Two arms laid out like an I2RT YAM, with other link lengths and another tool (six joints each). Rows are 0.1 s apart.
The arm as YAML. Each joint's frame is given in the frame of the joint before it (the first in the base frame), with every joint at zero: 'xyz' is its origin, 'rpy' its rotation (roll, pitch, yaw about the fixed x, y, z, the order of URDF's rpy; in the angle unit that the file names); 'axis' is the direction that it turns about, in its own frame. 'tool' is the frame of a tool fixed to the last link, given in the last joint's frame.
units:
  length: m
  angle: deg
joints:
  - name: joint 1
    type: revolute
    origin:
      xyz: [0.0, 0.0, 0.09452]
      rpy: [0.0, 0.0, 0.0]
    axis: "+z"
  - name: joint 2
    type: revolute
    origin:
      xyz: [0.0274, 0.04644, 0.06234]
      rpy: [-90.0, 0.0, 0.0]
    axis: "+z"
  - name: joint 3
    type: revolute
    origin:
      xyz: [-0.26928, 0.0, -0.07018]
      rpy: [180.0, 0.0, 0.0]
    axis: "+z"
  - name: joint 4
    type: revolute
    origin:
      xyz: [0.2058, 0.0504, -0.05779]
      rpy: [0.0, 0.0, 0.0]
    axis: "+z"
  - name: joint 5
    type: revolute
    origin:
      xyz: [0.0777, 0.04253, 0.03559]
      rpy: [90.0, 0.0, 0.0]
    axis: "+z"
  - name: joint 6
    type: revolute
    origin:
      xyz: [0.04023, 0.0, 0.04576]
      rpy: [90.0, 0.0, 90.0]
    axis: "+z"
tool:
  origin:
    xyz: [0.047, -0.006, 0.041]
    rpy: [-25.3, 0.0, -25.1]
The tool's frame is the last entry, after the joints.
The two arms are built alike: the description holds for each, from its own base.
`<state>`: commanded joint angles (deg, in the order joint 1, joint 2, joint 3, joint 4, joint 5, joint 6); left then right.
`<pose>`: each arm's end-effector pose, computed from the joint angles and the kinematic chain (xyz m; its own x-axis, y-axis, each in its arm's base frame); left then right.
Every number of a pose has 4 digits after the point.
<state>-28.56 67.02 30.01 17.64 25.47 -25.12 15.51 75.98 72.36 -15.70 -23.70 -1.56</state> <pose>0.1854 -0.1835 0.2976 -0.2803 -0.5051 0.8163 -0.9478 0.0110 -0.3187 0.3244 0.0778 0.4027 0.6885 -0.6582 0.3046 -0.3199 -0.6525 -0.6869</pose>
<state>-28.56 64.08 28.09 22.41 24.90 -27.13 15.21 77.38 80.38 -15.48 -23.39 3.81</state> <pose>0.1790 -0.1785 0.3101 -0.3227 -0.4568 0.8289 -0.9259 -0.0292 -0.3766 0.3298 0.0765 0.4434 0.6486 -0.7099 0.2746 -0.2989 -0.5693 -0.7659</pose>
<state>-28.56 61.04 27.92 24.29 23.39 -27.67 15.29 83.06 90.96 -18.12 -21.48 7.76</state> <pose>0.1739 -0.1737 0.3249 -0.3666 -0.4327 0.8236 -0.8969 -0.0708 -0.4364 0.3505 0.0794 0.4685 0.6171 -0.7522 0.2313 -0.3242 -0.5108 -0.7962</pose>
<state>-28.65 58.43 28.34 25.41 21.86 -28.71 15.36 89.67 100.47 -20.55 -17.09 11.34</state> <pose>0.1696 -0.1695 0.3399 -0.3973 -0.4074 0.8223 -0.8711 -0.1144 -0.4775 0.3766 0.0797 0.4791 0.5560 -0.8101 0.1861 -0.3838 -0.4488 -0.8070</pose>
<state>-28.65 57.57 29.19 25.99 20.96 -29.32 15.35 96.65 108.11 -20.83 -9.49 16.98</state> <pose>0.1692 -0.1678 0.3498 -0.4132 -0.3934 0.8213 -0.8557 -0.1407 -0.4980 0.4061 0.0760 0.4766 0.4359 -0.8929 0.1128 -0.4695 -0.3326 -0.8179</pose>
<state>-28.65 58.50 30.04 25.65 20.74 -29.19 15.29 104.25 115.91 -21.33 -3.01 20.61</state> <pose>0.1727 -0.1695 0.3507 -0.4080 -0.3991 0.8211 -0.8575 -0.1414 -0.4947 0.4374 0.0747 0.4678 0.3250 -0.9432 0.0684 -0.5238 -0.2397 -0.8174</pose>
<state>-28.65 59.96 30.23 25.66 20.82 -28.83 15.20 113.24 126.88 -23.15 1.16 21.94</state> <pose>0.1769 -0.1721 0.3464 -0.3967 -0.4104 0.8211 -0.8648 -0.1327 -0.4842 0.4713 0.0773 0.4607 0.2513 -0.9662 0.0577 -0.5407 -0.1896 -0.8195</pose>
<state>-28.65 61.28 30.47 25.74 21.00 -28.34 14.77 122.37 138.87 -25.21 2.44 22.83</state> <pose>0.1804 -0.1744 0.3428 -0.3909 -0.4201 0.8190 -0.8696 -0.1229 -0.4782 0.5034 0.0804 0.4516 0.2196 -0.9745 0.0456 -0.5374 -0.1599 -0.8281</pose>
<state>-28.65 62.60 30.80 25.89 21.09 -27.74 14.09 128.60 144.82 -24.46 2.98 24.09</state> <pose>0.1839 -0.1768 0.3398 -0.3879 -0.4303 0.8151 -0.8723 -0.1142 -0.4755 0.5278 0.0798 0.4340 0.1956 -0.9804 0.0249 -0.5377 -0.1285 -0.8333</pose>
